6 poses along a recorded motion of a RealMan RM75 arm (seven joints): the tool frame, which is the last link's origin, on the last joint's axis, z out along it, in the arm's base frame.
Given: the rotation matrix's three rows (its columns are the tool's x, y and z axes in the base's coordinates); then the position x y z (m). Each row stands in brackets.
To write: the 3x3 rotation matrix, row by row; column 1 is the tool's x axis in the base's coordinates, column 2 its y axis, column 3 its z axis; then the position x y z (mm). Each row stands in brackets. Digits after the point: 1 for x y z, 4 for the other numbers.
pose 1, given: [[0.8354, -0.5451, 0.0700], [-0.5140, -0.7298, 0.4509], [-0.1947, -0.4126, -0.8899]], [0.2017, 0.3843, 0.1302]
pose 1, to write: [[0.8354, -0.5451, 0.0700], [-0.5140, -0.7298, 0.4509], [-0.1947, -0.4126, -0.8899]], [201.7, 384.3, 130.2]
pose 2, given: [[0.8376, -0.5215, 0.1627], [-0.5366, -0.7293, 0.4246], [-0.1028, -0.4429, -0.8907]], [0.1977, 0.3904, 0.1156]
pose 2, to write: [[0.8376, -0.5215, 0.1627], [-0.5366, -0.7293, 0.4246], [-0.1028, -0.4429, -0.8907]], [197.7, 390.4, 115.6]
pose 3, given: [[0.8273, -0.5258, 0.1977], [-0.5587, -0.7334, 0.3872], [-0.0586, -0.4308, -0.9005]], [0.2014, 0.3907, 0.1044]
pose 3, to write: [[0.8273, -0.5258, 0.1977], [-0.5587, -0.7334, 0.3872], [-0.0586, -0.4308, -0.9005]], [201.4, 390.7, 104.4]
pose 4, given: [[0.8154, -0.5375, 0.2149], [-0.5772, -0.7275, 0.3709], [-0.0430, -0.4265, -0.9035]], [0.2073, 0.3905, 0.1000]
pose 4, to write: [[0.8154, -0.5375, 0.2149], [-0.5772, -0.7275, 0.3709], [-0.0430, -0.4265, -0.9035]], [207.3, 390.5, 100.0]
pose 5, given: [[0.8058, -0.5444, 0.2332], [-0.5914, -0.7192, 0.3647], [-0.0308, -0.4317, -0.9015]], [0.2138, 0.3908, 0.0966]
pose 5, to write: [[0.8058, -0.5444, 0.2332], [-0.5914, -0.7192, 0.3647], [-0.0308, -0.4317, -0.9015]], [213.8, 390.8, 96.6]
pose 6, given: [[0.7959, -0.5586, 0.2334], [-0.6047, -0.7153, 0.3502], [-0.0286, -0.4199, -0.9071]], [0.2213, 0.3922, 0.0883]
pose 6, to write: [[0.7959, -0.5586, 0.2334], [-0.6047, -0.7153, 0.3502], [-0.0286, -0.4199, -0.9071]], [221.3, 392.2, 88.3]
